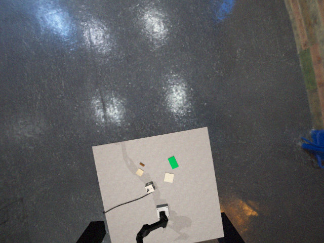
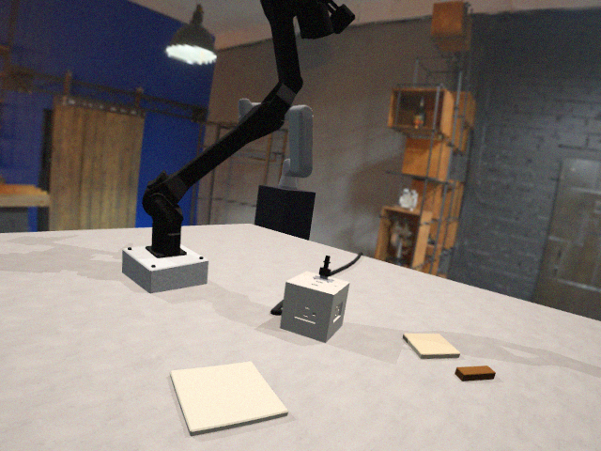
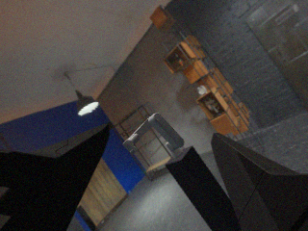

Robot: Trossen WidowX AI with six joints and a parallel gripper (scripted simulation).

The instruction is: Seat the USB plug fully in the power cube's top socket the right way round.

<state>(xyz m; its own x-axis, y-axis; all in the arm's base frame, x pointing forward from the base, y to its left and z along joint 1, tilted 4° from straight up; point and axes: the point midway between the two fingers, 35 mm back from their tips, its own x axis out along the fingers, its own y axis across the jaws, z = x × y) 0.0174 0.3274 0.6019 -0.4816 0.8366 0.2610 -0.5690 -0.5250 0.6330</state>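
My gripper tip is 580 mm above the black USB plug, 270 mm short of it and 200 mm to the left of it. Round my gripper tip: green card: 670 mm below, 510 mm ahead, 500 mm to the right; brown block: 670 mm below, 520 mm ahead, 160 mm to the right.
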